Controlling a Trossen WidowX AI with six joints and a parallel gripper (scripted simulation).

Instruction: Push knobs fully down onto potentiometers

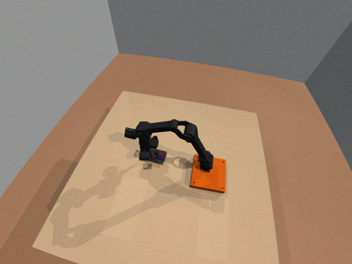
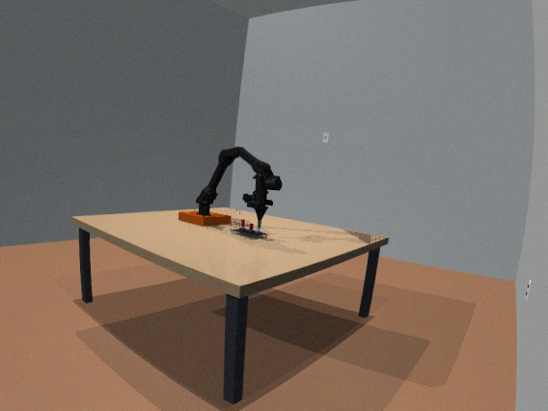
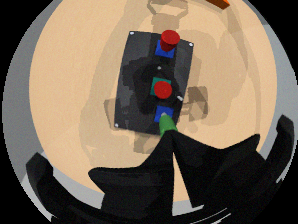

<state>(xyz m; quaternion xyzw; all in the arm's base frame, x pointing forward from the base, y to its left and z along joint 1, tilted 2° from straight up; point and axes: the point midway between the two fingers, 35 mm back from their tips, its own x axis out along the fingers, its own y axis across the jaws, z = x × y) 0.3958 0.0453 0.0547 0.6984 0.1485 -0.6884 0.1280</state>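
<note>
Now: the green knob 10 mm below my gripper tip. Round my gripper tip: red knob 90 mm behind, 30 mm below, 20 mm to the right.
</note>
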